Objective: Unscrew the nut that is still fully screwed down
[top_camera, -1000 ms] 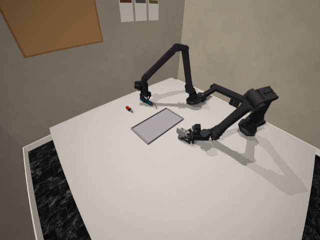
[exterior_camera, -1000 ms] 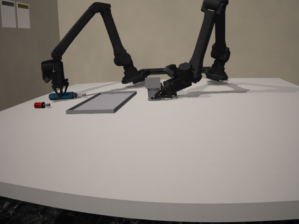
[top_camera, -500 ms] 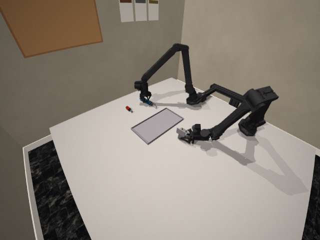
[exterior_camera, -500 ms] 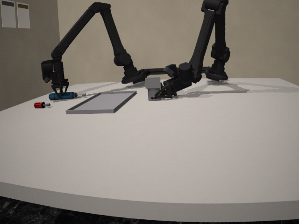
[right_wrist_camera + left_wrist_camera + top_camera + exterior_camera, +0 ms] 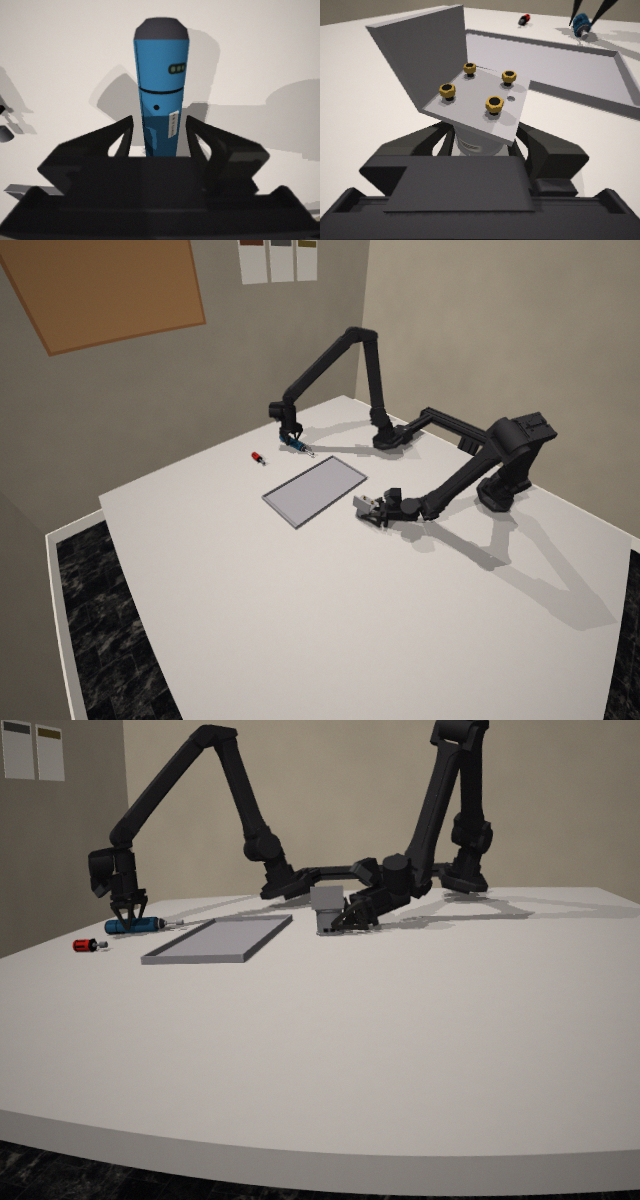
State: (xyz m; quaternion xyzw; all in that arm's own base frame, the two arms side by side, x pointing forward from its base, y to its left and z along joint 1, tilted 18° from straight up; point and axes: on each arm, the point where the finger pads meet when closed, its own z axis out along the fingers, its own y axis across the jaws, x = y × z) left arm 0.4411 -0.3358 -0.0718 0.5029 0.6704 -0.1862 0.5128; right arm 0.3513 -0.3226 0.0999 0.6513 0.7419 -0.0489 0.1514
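My left gripper is now 1 cm below the joint module. Round my left hand: short red-handled tool 9 cm ahead, 57 cm to the right, 1 cm below; l-shaped bracket 5 cm above; grey tray 3 cm ahead, 24 cm to the right, 2 cm below.
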